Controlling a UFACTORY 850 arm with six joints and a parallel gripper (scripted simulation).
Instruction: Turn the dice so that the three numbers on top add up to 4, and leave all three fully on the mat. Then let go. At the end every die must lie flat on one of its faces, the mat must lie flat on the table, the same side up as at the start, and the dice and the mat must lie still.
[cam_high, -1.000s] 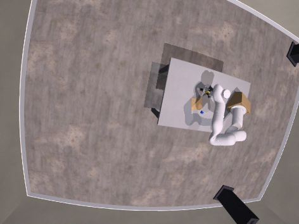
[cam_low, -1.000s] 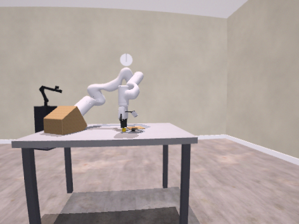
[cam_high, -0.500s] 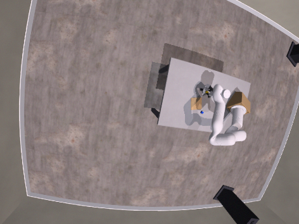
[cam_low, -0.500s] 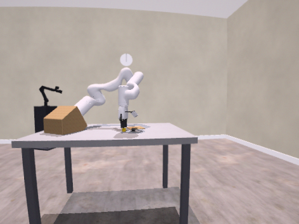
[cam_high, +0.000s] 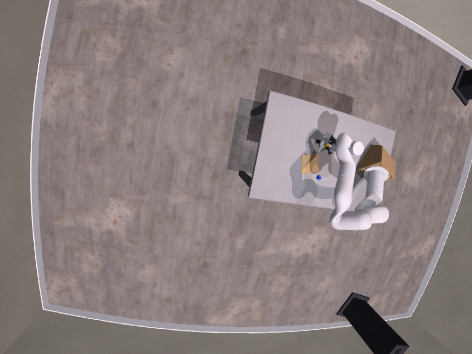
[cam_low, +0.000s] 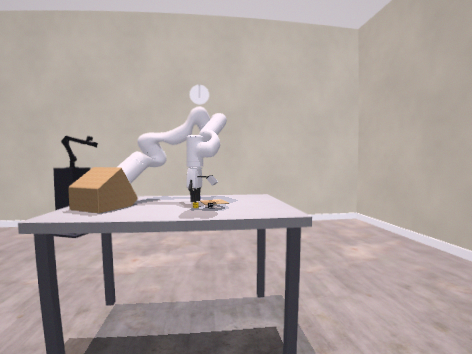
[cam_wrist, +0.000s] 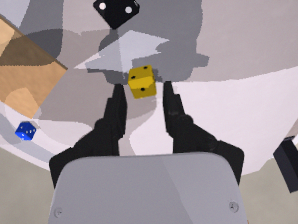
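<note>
The yellow die is 40 mm below my hand. Also, from my hand: tan mat 180 mm to the left, 50 mm below, 50 mm ahead; then black die 80 mm ahead, 40 mm below, 10 mm to the left; then blue die 240 mm to the left, 70 mm behind, 40 mm below.
</note>
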